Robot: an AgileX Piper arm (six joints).
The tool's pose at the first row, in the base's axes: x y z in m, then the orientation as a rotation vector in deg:
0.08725, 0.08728, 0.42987, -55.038, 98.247, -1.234
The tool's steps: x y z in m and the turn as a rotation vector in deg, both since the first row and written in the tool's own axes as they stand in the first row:
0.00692, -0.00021, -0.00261, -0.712, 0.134, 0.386
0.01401, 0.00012, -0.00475, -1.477, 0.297, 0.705
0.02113, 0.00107, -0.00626, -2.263, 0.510, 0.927
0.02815, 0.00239, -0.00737, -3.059, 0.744, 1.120
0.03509, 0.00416, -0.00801, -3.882, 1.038, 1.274
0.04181, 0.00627, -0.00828, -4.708, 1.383, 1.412
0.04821, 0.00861, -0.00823, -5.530, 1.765, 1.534
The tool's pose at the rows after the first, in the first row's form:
0.08488, 0.08184, 0.42545, -55.249, 98.665, -0.436
0.08256, 0.07687, 0.42046, -55.559, 99.084, 0.353
0.08040, 0.07257, 0.41492, -55.975, 99.503, 1.074
0.07836, 0.06875, 0.40913, -56.425, 99.926, 1.777
0.07643, 0.06549, 0.40302, -56.936, 100.388, 2.452
0.07463, 0.06275, 0.39678, -57.471, 100.888, 3.097
0.07297, 0.06049, 0.39057, -58.022, 101.412, 3.713

